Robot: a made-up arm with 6 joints.
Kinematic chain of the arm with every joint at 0, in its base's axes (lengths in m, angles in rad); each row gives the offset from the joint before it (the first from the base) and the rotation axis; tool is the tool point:
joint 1: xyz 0 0 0.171 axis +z
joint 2: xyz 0 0 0 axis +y
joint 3: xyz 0 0 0.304 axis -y
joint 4: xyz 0 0 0 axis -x
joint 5: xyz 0.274 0 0 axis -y
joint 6: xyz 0 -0.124 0 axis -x
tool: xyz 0 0 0
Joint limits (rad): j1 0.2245..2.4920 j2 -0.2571..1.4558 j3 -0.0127..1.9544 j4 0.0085..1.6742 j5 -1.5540..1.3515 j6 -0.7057..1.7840
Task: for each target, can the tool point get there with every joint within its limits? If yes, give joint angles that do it. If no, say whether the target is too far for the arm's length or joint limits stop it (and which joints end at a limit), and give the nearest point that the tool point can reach.
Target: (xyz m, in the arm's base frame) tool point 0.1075 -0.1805 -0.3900
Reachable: no: joint limits stop it (at a limit: joint 1, joint 2, joint 3, joint 4) | nearest point 0.3503 -0.0472 -0.0666 | short by 0.426 m
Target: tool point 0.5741 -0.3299 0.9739
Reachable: no: too far | nearest point 0.2603 -0.1565 0.6623 | short by 0.475 m
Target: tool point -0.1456 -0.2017 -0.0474
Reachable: no: joint limits stop it (at a limit: joint 1, joint 2, joint 3, joint 4) | nearest point -0.1886 0.2990 -0.0666 | short by 0.503 m
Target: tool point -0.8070 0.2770 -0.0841
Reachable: no: too far | nearest point -0.4561 0.3303 0.0570 | short by 0.382 m
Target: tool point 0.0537 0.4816 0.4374
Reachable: yes | joints 1.5320 0.6571 0.3337 1.2848 -1.0010 1.4641
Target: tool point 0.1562 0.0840 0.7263
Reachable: yes | joints 1.1321 0.4485 1.7494 0.5499 -0.1499 -0.3343
